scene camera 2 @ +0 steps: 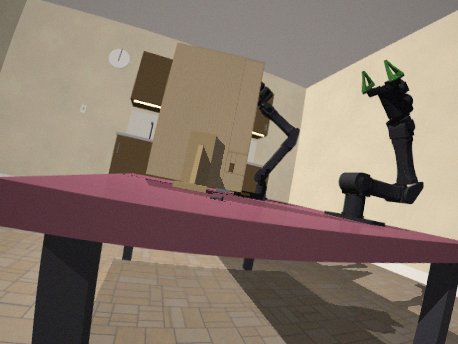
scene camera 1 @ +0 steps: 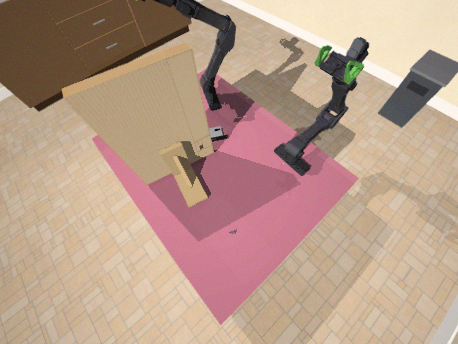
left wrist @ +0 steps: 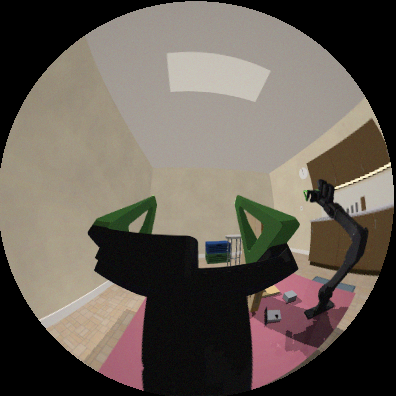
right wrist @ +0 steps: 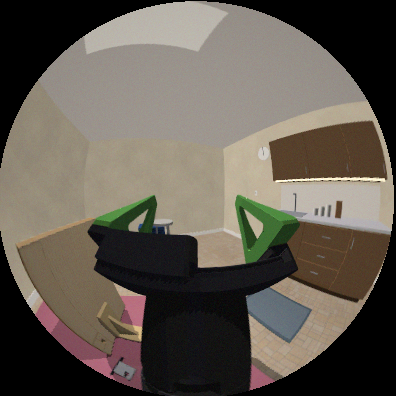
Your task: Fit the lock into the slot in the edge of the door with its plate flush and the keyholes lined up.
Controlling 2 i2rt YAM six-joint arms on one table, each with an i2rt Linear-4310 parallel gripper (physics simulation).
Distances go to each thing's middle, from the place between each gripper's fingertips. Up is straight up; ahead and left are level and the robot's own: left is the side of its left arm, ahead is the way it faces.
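Tan door (scene camera 1: 139,108): 370 mm below my right hand, 370 mm to the left, 200 mm ahead. Wooden stand (scene camera 2: 196,167): 570 mm below my right hand, 370 mm to the left, 200 mm ahead. Going by their middles, of the things named here, tan door nearest to my right hand.
From my left hand, tan door: 25 cm below, 37 cm to the right, 47 cm ahead. Wooden stand: 46 cm below my left hand, 37 cm to the right, 47 cm ahead. Nearest to my left hand of the things named here, going by their middles: tan door.
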